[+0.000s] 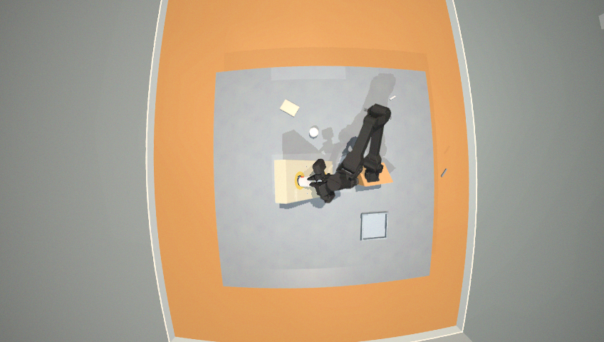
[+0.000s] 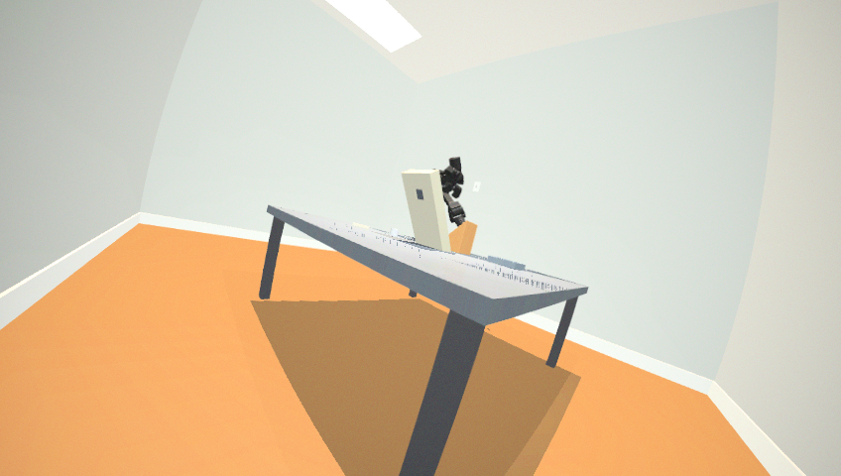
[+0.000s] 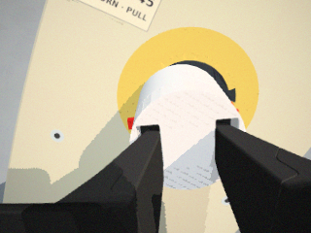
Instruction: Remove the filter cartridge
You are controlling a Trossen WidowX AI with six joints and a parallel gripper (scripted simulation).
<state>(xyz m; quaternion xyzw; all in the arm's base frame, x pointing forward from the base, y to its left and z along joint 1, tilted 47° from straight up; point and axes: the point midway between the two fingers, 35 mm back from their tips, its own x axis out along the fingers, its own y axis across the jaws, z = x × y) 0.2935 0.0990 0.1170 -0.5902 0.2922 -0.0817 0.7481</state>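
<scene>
Right now my gripper tip is 100 mm above the service panel. Round my gripper tip: square tray 350 mm behind, 310 mm to the left, 260 mm below; round filter cartridge 10 mm ahead, 10 mm below.
</scene>
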